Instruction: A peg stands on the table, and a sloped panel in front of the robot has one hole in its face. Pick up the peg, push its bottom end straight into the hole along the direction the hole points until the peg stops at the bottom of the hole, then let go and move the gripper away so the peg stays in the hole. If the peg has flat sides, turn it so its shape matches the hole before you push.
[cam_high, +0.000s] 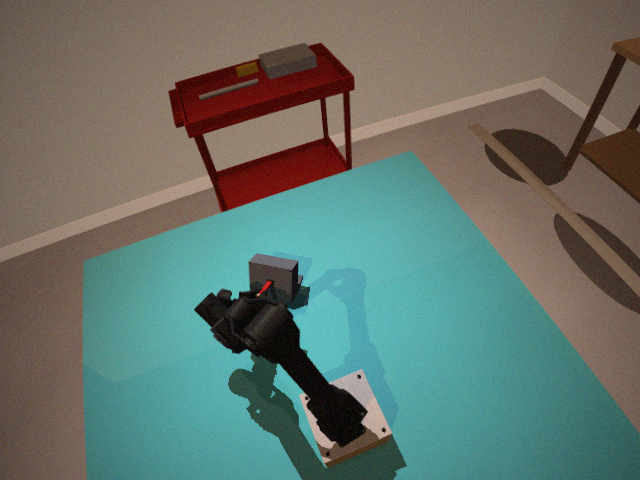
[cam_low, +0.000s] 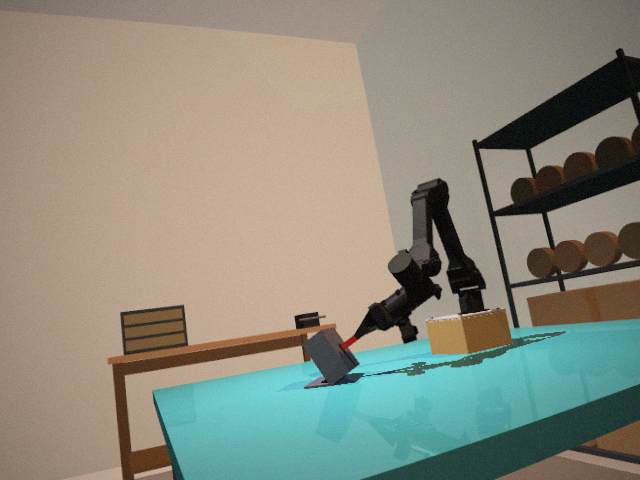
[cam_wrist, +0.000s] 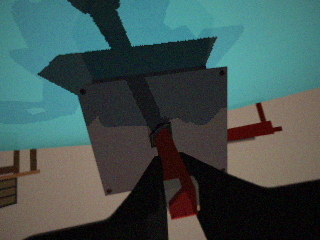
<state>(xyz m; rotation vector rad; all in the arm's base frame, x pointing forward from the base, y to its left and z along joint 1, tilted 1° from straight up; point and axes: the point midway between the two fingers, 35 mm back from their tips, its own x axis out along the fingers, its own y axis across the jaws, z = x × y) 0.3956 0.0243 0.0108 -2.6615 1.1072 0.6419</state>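
Now: gripper tip 4 cm short of the grey sloped panel, 4 cm to the left of it and 3 cm above it. The rest, counted from my gripper tip: red peg (1 cm behind, 1 cm to the left, 1 cm above).
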